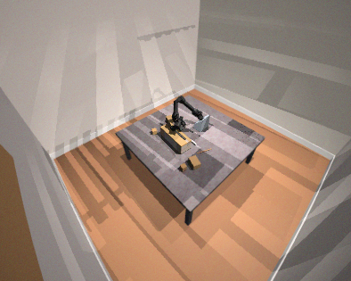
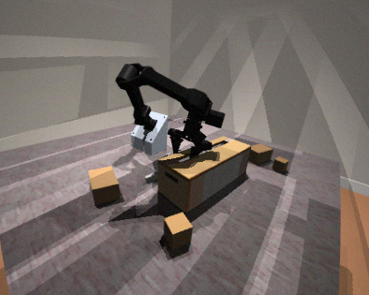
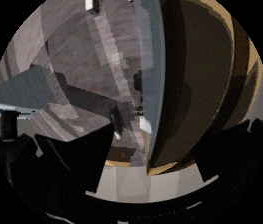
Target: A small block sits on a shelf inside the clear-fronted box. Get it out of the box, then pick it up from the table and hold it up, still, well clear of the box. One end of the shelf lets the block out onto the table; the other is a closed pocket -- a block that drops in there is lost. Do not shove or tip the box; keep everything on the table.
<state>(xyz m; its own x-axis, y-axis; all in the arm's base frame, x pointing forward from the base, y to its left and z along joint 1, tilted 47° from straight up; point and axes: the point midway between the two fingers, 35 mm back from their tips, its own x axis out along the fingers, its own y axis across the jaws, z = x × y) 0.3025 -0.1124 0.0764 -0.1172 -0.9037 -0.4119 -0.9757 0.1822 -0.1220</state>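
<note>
Now: gripper tip 5 cm short of the blue block and 3 cm to the left of it.
</note>
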